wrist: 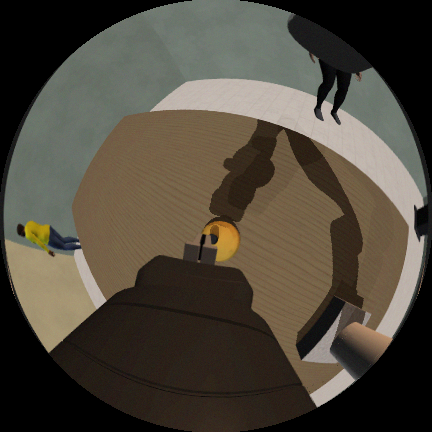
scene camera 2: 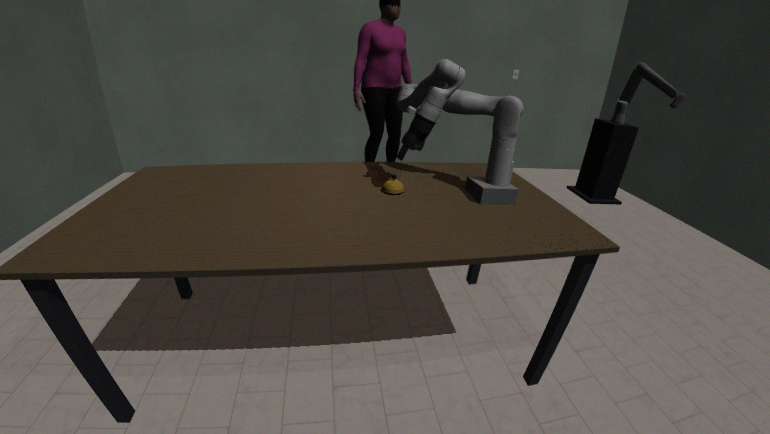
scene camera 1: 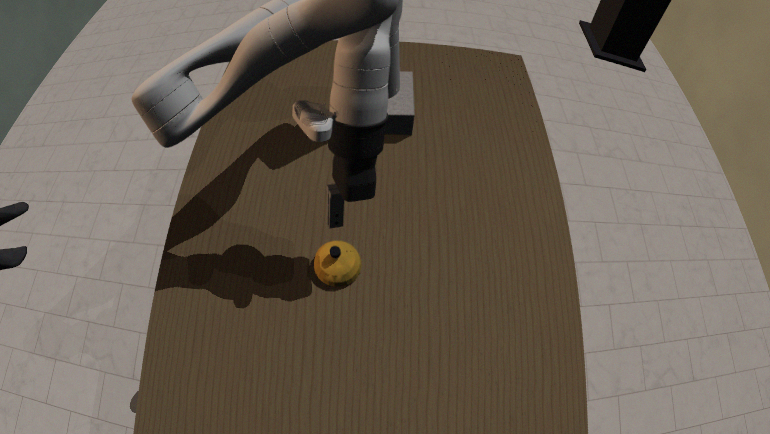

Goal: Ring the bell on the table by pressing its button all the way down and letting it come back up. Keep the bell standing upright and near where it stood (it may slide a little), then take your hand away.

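Places are measured from the arm's base along level axes (x back, y up, z left), in metres.
Where they show: gripper, fingertip midpoint: point(wrist: 202, 242) point(scene camera 2: 399, 158) point(scene camera 1: 334, 224); arm's base, origin of the base link: point(wrist: 345, 338) point(scene camera 2: 495, 182).
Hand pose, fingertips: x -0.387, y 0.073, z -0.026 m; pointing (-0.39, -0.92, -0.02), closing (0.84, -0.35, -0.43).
Each offset is from my fingertips to the top centre of the thing. Level surfaces: height alone.
A yellow dome bell @[dx -0.014, dy -0.066, dz -0.003 m] point(scene camera 1: 340, 269) point(scene camera 2: 393, 187) point(wrist: 229, 242) stands upright on the wooden table @[dy -0.132 m] point(scene camera 1: 458, 269) point(scene camera 2: 242, 226) point(wrist: 150, 175). Its black button @[dx -0.014, dy -0.066, dz -0.003 m] point(scene camera 1: 334, 251) point(scene camera 2: 393, 177) point(wrist: 214, 239) sticks up at the top of the dome. My gripper point(scene camera 1: 335, 225) point(scene camera 2: 400, 157) point(wrist: 202, 242) is shut and empty. It points down at a slant and hangs in the air above the bell, apart from it, a little toward the arm's base side in scene camera 2. In the wrist view the fingertips overlap the edge of the bell beside the button.
The arm's grey base block point(scene camera 1: 401, 97) point(scene camera 2: 498, 194) point(wrist: 320, 337) stands on the table. A person in a pink top point(scene camera 2: 383, 53) stands behind the table. A person in yellow point(wrist: 37, 232) shows in the wrist view. A black pedestal point(scene camera 1: 625, 32) point(scene camera 2: 606, 159) with another arm stands off the table.
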